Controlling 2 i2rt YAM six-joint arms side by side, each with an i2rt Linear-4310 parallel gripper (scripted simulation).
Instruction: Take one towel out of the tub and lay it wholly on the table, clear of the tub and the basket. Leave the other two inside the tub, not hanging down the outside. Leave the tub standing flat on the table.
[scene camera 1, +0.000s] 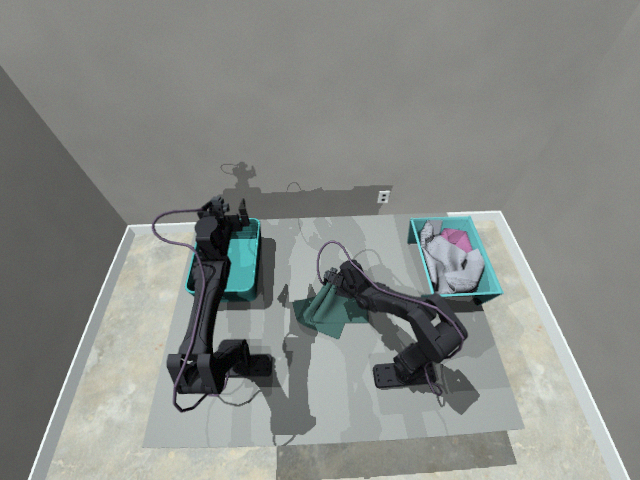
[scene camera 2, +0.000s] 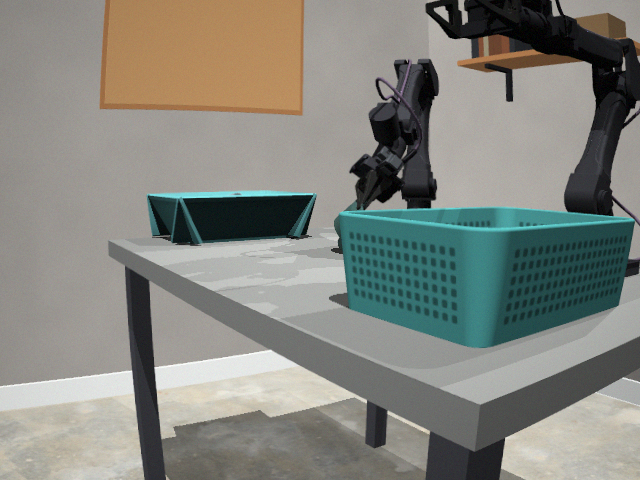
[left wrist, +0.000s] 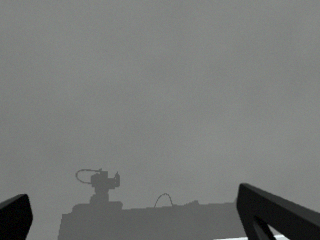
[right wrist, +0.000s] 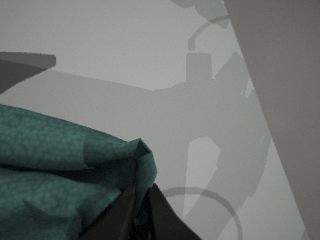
Scene:
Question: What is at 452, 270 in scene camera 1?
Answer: A grey towel.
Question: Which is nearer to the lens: the teal tub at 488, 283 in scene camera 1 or the dark green towel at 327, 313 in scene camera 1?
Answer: The dark green towel.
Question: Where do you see a dark green towel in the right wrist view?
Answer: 65, 174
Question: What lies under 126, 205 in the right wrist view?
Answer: My right gripper.

